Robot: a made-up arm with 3 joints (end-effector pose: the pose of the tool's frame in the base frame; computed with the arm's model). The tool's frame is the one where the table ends.
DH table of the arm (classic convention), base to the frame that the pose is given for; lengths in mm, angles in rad. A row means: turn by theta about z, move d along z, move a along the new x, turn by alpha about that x. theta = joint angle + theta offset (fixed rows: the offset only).
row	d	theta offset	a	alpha
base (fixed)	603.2	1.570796	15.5	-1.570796
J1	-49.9	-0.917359	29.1	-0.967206
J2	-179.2	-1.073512	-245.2	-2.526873
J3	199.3	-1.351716	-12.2	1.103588
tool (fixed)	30.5	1.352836	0	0
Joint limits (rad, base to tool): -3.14..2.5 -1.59..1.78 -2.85..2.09
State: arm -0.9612 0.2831 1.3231
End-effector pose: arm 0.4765 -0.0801 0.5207 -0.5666 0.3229 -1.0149
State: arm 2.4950 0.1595 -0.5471
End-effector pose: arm 0.4846 0.1594 0.6520 0.1112 1.0504 0.3046
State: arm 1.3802 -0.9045 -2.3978
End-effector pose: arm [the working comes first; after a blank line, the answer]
Working (the frame after each row of the table, in the pose's form):
after base (fixed): 0.0000 0.0155 0.6032 -1.2092 -1.2092 1.2092
after J1: 0.0499 0.0415 0.5902 -2.1484 -1.8548 1.0948
after J2: 0.3370 0.1372 0.5645 -0.7644 -1.1877 -2.3117
after J3: 0.3802 0.3056 0.6627 0.0650 0.1834 -0.2183

0.3855 0.3031 0.6927 0.1743 0.1078 1.1302
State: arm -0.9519 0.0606 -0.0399
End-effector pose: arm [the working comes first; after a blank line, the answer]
Working (the frame after each row of the table, in the pose's form):
after base (fixed): 0.0000 0.0155 0.6032 -1.2092 -1.2092 1.2092
after J1: 0.0499 0.0069 0.6310 -0.5234 -1.2861 -0.9433
after J2: 0.3229 0.0170 0.4983 -0.9609 1.3311 -2.2290
after J3: 0.4666 -0.1113 0.5509 2.0919 0.8032 2.1600

0.4952 -0.1010 0.5498 -1.7162 0.5494 -1.3774
